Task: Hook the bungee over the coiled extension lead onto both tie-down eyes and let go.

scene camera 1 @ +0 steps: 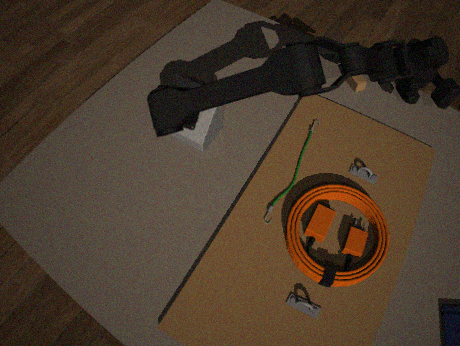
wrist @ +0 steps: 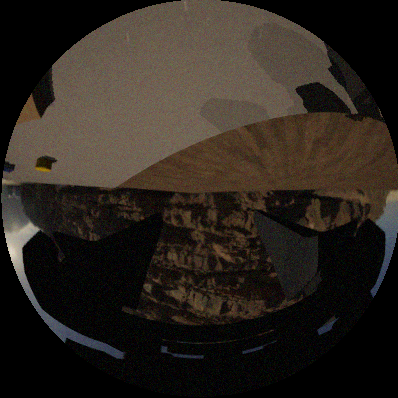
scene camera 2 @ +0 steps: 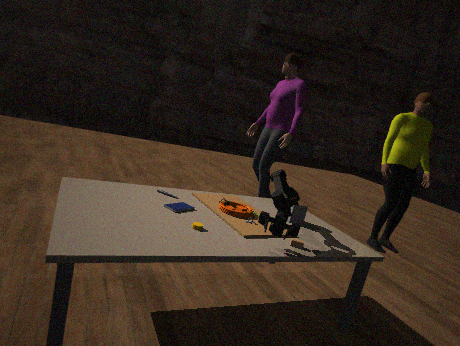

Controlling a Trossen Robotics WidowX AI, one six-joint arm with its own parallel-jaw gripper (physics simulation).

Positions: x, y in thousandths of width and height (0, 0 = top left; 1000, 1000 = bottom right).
Scene:
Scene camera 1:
orange coiled extension lead: 773, 695, on a brown board

